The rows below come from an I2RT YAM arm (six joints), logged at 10 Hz.
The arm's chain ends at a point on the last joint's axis. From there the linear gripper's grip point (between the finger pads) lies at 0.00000 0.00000 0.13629 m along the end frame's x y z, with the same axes.
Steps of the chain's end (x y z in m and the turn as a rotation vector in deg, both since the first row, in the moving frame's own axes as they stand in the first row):
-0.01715, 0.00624, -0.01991, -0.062, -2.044, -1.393
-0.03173, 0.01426, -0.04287, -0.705, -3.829, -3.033
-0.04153, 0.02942, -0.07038, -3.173, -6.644, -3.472
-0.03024, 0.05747, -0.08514, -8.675, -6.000, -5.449
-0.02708, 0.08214, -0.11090, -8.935, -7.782, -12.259
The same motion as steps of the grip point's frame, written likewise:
-0.02201, 0.00645, -0.02000, -0.062, -2.044, -1.393
-0.04078, 0.01618, -0.04318, -0.705, -3.829, -3.033
-0.05705, 0.03742, -0.07150, -3.173, -6.644, -3.472
-0.04343, 0.07863, -0.08744, -8.675, -6.000, -5.449
-0.04306, 0.10505, -0.11379, -8.935, -7.782, -12.259

